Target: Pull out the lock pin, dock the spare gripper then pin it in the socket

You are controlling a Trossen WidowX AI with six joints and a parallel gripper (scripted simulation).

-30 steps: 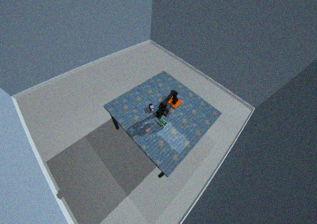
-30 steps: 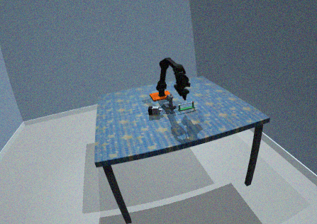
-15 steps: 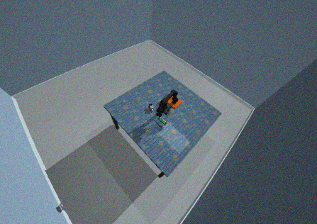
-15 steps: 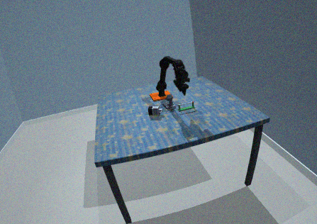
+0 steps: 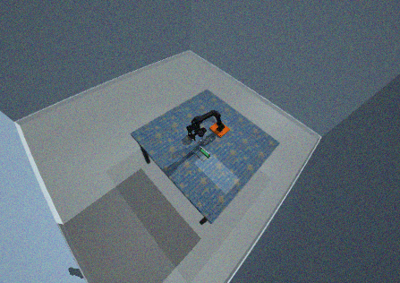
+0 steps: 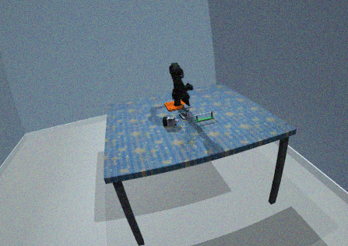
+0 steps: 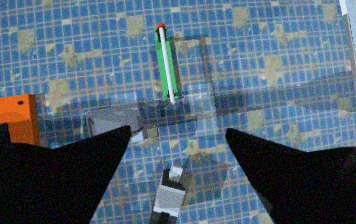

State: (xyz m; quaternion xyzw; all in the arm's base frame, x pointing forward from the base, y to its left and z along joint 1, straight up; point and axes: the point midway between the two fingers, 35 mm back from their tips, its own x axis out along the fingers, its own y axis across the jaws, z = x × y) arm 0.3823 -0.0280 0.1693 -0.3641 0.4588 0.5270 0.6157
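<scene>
My gripper tip is now 130 mm to the left of the spare gripper, 120 mm above it and 30 mm past it. The rest, counted from my gripper tip: green piece 130 mm below, 120 mm to the left; then gripper socket 110 mm behind, 90 mm below, 10 mm to the left.
</scene>
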